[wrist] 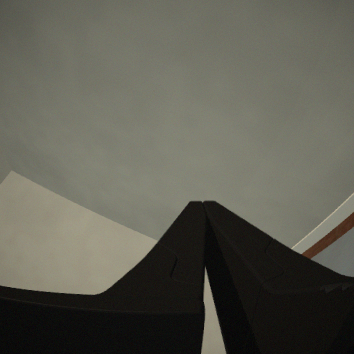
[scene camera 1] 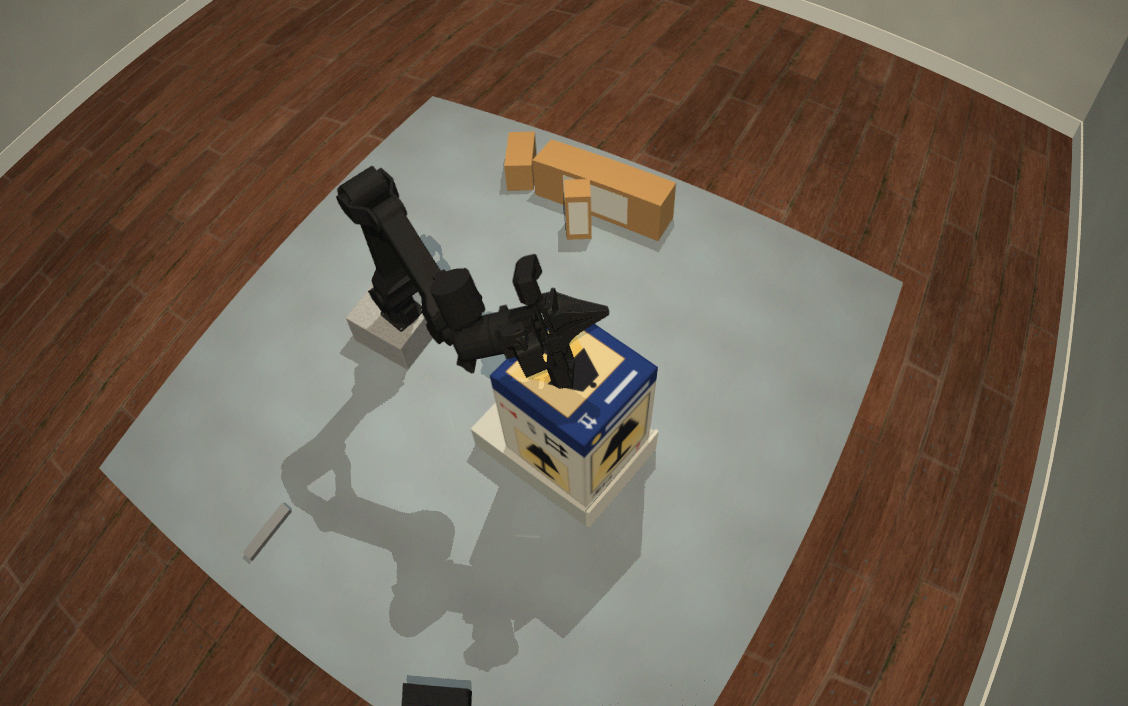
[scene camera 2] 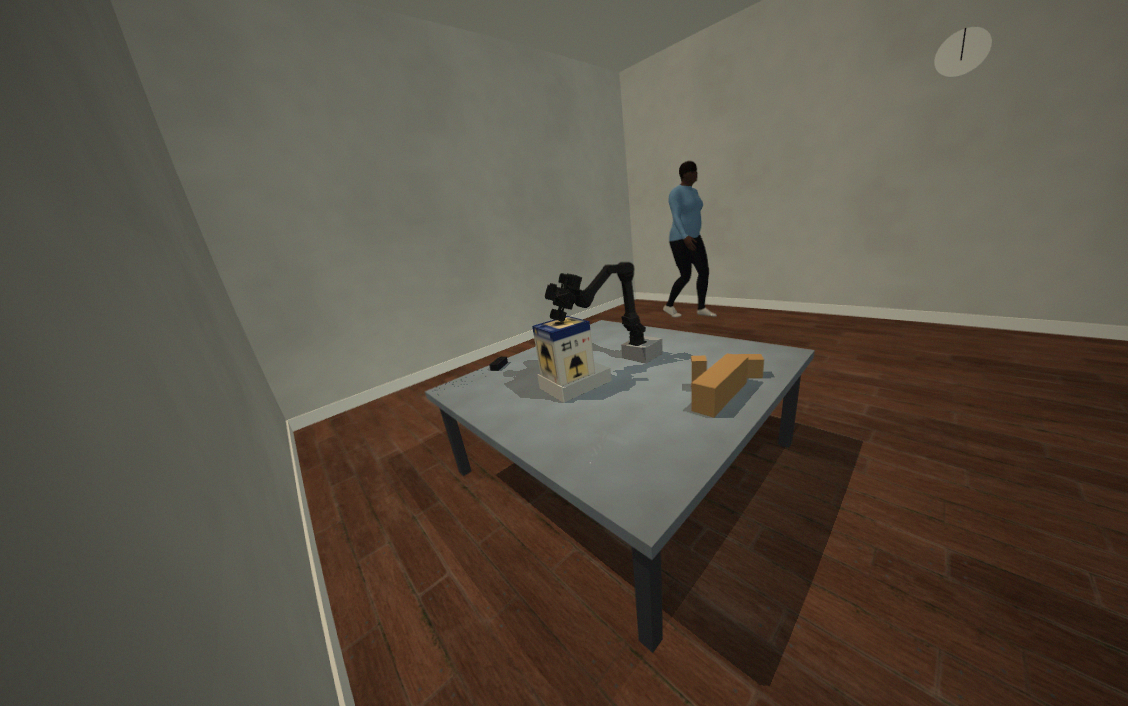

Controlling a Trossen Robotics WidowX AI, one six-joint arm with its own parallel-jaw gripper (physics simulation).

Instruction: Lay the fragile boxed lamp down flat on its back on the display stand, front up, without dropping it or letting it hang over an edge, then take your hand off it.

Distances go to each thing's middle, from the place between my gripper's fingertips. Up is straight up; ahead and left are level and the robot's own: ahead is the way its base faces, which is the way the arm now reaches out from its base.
Right now the display stand (scene camera 1: 487,432) is 6 cm behind my hand, 4 cm to the right of it and 37 cm below it. Also, from my hand: grey bar (scene camera 1: 279,516) (35 cm behind, 55 cm to the right, 40 cm below).
